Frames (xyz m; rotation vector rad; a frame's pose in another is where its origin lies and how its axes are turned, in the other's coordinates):
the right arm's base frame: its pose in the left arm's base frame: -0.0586 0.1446 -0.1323 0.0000 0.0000 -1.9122
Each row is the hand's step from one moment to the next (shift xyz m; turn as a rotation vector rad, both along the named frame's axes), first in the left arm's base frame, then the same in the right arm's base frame.
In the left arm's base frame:
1: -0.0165 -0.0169 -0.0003 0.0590 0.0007 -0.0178
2: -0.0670 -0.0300 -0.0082 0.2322 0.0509 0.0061
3: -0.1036 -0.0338 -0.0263 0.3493 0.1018 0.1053
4: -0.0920 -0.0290 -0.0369 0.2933 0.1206 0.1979
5: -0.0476 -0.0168 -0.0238 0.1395 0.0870 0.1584
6: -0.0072 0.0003 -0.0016 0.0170 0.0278 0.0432
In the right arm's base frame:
1: 0.0214 -0.0099 -0.0003 -0.0204 0.0554 -0.0178
2: 0.0507 -0.0531 -0.0082 -0.1257 0.2018 0.0061
3: 0.0665 -0.0863 -0.0263 -0.2129 0.2951 0.1053
4: 0.0581 -0.0770 -0.0369 -0.2118 0.2360 0.1979
5: 0.0318 -0.0392 -0.0238 -0.1287 0.1023 0.1584
6: 0.0021 -0.0069 -0.0016 -0.0319 0.0067 0.0432

